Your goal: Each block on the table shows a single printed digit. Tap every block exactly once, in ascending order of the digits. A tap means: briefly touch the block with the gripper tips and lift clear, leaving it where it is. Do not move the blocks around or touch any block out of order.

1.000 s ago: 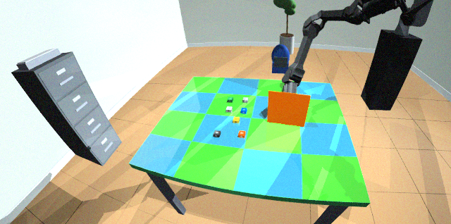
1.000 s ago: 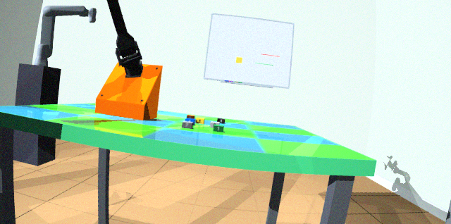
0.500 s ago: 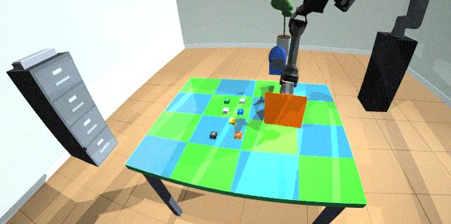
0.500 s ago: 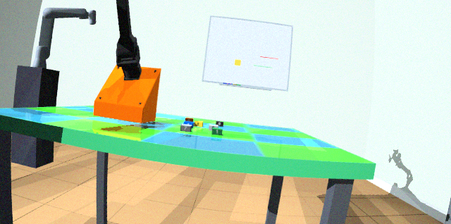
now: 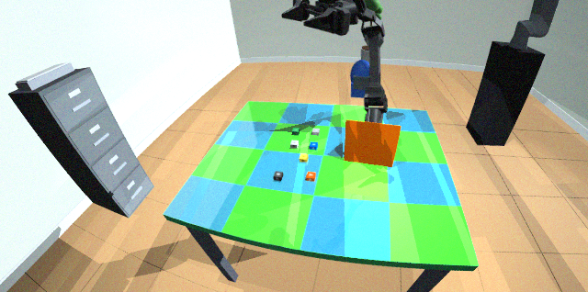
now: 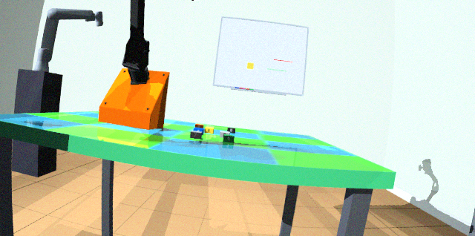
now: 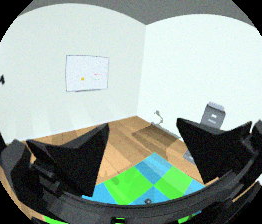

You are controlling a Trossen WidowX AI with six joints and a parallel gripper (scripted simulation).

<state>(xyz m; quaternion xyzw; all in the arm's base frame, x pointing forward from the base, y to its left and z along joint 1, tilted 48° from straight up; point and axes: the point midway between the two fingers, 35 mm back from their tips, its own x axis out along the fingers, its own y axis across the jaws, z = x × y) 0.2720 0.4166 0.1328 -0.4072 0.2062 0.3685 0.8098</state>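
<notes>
My gripper tip is 59 cm above the black block, 13 cm short of it and 7 cm to the left of it. From my gripper tip the other things lie so: orange block 59 cm below, 8 cm to the right; then blue block 59 cm below, 27 cm to the right, 2 cm ahead; then yellow block 59 cm below, 18 cm to the right, 5 cm ahead.
</notes>
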